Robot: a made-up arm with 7 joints.
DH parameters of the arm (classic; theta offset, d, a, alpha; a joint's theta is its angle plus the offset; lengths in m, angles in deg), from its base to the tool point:
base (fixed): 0 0 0 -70
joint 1: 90 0 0 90
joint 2: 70 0 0 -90
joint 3: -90 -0.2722 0.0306 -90
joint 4: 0 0 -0.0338 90
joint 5: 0 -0.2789 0 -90
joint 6: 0 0 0 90
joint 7: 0 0 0 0
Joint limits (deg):
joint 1: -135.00..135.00
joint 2: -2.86..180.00
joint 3: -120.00..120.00
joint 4: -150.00..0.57
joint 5: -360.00..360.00
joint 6: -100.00..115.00
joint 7: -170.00..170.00
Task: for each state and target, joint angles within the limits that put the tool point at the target. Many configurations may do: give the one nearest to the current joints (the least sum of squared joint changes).
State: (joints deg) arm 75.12 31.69 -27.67 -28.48 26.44 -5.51 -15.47
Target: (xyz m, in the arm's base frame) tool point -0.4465 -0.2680 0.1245
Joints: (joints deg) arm 130.03 13.36 -50.17 -43.74 26.44 -5.51 -15.47
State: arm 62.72 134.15 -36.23 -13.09 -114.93 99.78 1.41
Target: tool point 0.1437 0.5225 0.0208
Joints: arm 89.56 133.65 -23.39 -37.75 -114.93 99.78 1.41
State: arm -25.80 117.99 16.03 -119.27 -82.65 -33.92 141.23
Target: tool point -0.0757 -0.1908 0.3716
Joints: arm -39.37 169.00 48.92 -93.50 -82.65 -33.92 141.23
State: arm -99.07 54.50 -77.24 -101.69 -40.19 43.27 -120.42
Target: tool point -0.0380 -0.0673 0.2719
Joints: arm -135.00 80.19 -30.68 -132.09 -40.19 43.27 -120.42
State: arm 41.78 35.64 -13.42 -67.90 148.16 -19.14 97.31
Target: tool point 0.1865 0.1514 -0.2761
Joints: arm 25.49 40.36 -4.72 -110.80 148.16 -19.14 97.31
